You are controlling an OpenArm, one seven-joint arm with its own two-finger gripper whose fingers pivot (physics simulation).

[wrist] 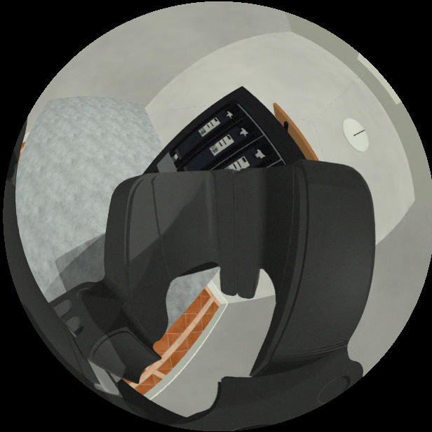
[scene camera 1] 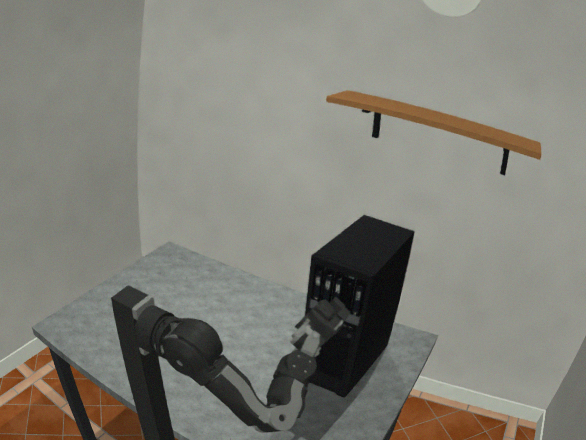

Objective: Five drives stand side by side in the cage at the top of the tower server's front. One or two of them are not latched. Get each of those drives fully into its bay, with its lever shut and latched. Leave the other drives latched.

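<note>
The black tower server (scene camera 1: 382, 300) (wrist: 242, 97) stands upright with its drive cage at the top front. The leftmost drive (scene camera 1: 317, 286) (wrist: 209, 127), second drive (scene camera 1: 328, 284) (wrist: 221, 145) and third drive (scene camera 1: 338, 287) (wrist: 239, 163) sit side by side, levers looking flat. The fourth bay looks dark in the scene view; its drive and lever cannot be made out. The rightmost drive (scene camera 1: 358, 295) shows its pale label. My gripper (scene camera 1: 340, 311) (wrist: 244, 235) is shut with its fingers together, nothing visible between them, close before the cage's lower right part. In the wrist view it hides the fourth and fifth drives.
The server stands on a grey table (scene camera 1: 225, 295) (wrist: 85, 165). A wooden shelf (scene camera 1: 435, 119) (wrist: 295, 131) is on the wall above and behind it. The arm's dark post (scene camera 1: 137, 350) rises at the table's near edge. A round clock (wrist: 355, 134) hangs on the wall.
</note>
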